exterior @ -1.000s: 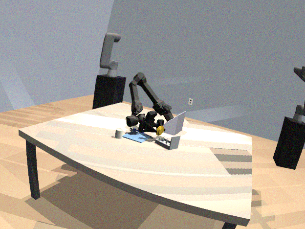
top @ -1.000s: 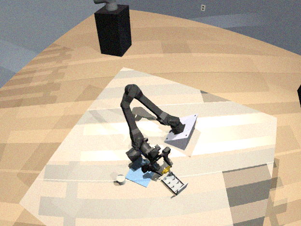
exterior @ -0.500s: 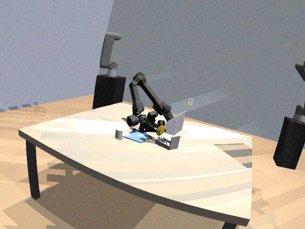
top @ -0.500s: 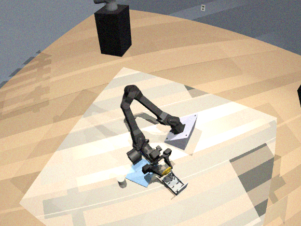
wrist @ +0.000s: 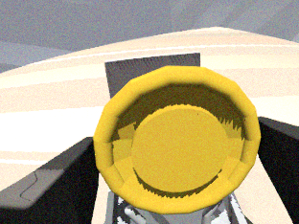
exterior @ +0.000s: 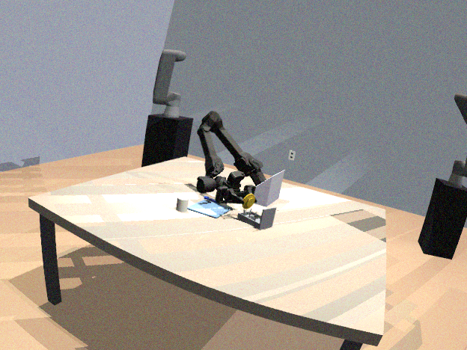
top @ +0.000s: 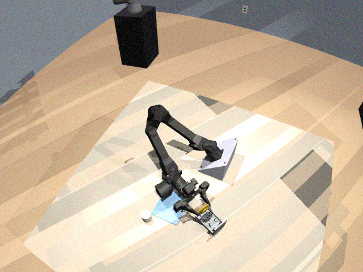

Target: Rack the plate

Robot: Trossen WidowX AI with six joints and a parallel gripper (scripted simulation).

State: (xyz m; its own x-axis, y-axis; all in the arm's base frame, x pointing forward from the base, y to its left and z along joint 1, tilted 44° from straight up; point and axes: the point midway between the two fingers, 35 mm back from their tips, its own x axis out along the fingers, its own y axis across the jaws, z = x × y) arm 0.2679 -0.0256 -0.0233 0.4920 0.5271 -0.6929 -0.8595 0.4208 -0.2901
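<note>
My gripper tip is 5 cm above the grey dish rack, 4 cm to the right of it and 2 cm short of it. Round my gripper tip: blue mat: 15 cm to the right, 7 cm below; then yellow plate: 1 cm to the right; then small white cup: 24 cm to the right, 10 cm ahead, 4 cm below.
</note>
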